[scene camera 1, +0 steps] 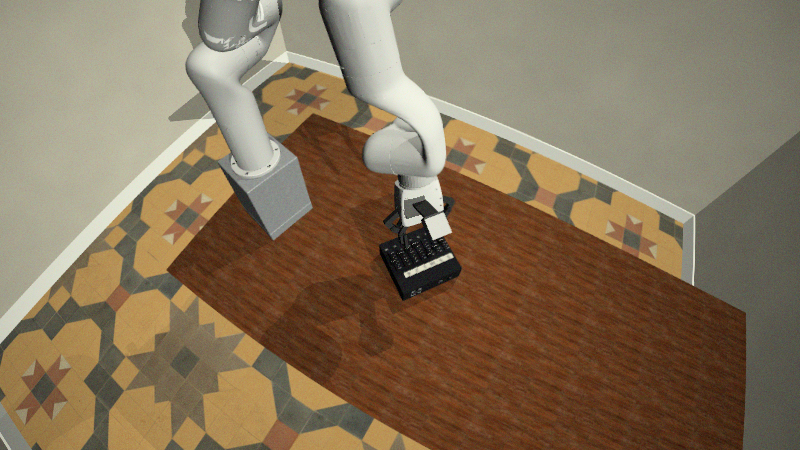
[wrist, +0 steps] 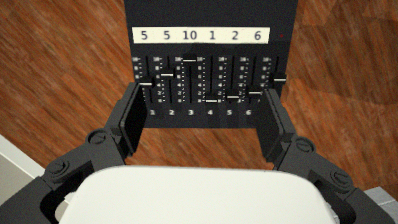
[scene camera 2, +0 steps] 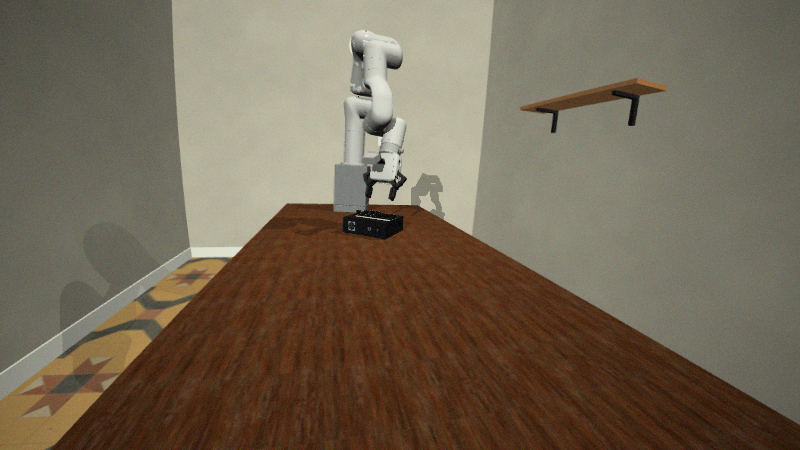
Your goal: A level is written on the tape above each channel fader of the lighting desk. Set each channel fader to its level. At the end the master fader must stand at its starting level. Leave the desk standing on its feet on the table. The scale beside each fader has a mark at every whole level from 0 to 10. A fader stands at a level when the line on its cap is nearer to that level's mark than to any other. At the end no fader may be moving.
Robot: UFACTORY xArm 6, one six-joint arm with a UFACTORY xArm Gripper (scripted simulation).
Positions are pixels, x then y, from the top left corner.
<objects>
My gripper shows in scene camera 1 (422, 238), in the wrist view and in scene camera 2. One and the same spot on my gripper: (scene camera 2: 395, 186) is (wrist: 88, 134).
</objects>
